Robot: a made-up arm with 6 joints.
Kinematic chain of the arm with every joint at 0, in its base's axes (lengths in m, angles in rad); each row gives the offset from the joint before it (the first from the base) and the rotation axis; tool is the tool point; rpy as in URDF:
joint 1: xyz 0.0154 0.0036 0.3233 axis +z
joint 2: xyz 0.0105 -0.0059 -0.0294 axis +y
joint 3: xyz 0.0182 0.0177 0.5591 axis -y
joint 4: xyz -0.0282 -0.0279 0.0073 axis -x
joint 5: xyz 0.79 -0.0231 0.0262 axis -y
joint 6: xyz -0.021 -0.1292 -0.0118 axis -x
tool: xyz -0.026 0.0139 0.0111 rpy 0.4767 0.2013 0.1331
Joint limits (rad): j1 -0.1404..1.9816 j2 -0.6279..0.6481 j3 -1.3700..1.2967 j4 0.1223..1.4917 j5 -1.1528..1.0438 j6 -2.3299..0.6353
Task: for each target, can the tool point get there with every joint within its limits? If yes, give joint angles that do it. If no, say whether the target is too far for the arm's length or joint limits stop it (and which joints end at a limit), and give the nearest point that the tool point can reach.
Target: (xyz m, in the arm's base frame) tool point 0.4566 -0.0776 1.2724
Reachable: yes | joints 0.1395 -0.3200 0.1960 0.5753 0.4517 -1.1456
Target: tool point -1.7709 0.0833 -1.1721
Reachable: no: too far | nearest point -0.2355 0.4717 -0.0194 | short by 1.959 m
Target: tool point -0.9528 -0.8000 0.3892
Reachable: no: joint limits stop it (at a limit: joint 2, joint 3, joint 6) | nearest point -0.5397 -0.4572 1.3652 | short by 1.114 m
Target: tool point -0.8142 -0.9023 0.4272
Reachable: no: joint limits stop it (at a limit: joint 2, joint 3, joint 6) | nearest point -0.4718 -0.5284 1.3652 | short by 1.066 m
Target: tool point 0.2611 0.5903 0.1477
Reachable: yes | joints 1.3245 0.4360 -0.8297 0.7363 -0.5829 -1.2164
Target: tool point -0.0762 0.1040 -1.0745
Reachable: no: joint limits stop it (at a limit: joint 1, joint 2, joint 5) | nearest point -0.0978 0.2419 -0.0335 | short by 1.050 m
